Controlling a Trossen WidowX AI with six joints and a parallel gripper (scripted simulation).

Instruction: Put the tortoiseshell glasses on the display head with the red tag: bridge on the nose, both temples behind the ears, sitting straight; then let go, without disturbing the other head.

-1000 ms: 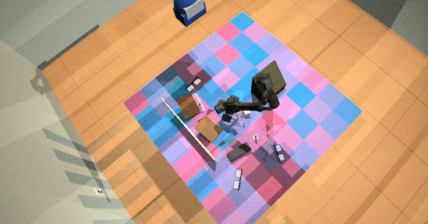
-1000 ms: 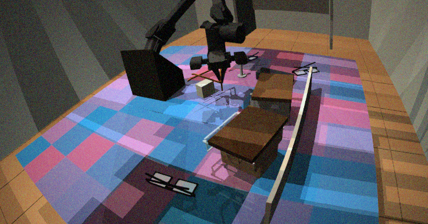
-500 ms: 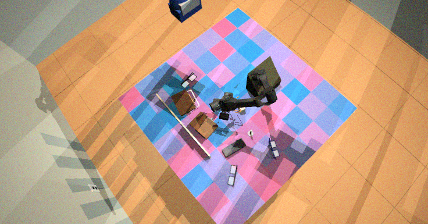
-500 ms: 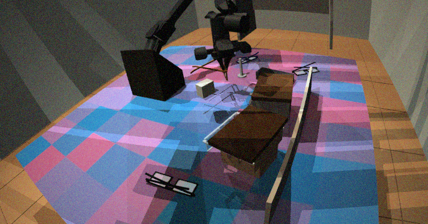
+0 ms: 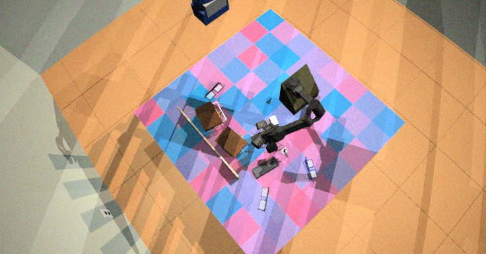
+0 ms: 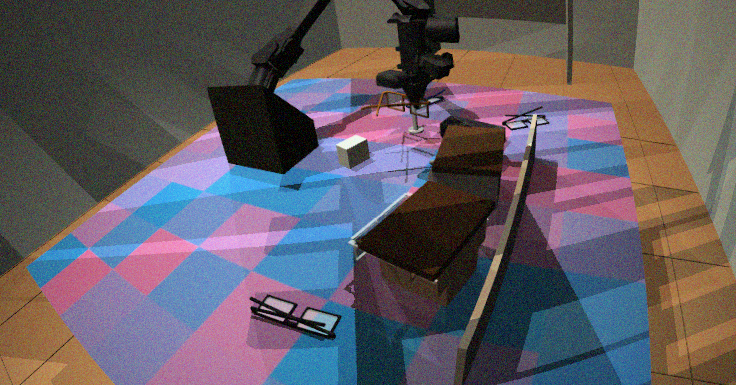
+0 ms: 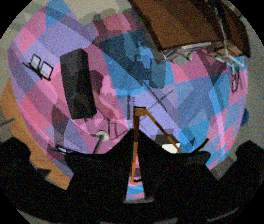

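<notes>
My gripper tip is 50 mm past the post stand, 110 mm to the right of it and 90 mm above it. From my gripper tip the other things lie so: long cream bar (250 mm ahead, 270 mm to the right, 60 mm below); dark slab (110 mm ahead, 100 mm to the left, 90 mm below); white cube (140 mm behind, 70 mm to the right, 90 mm below).
</notes>
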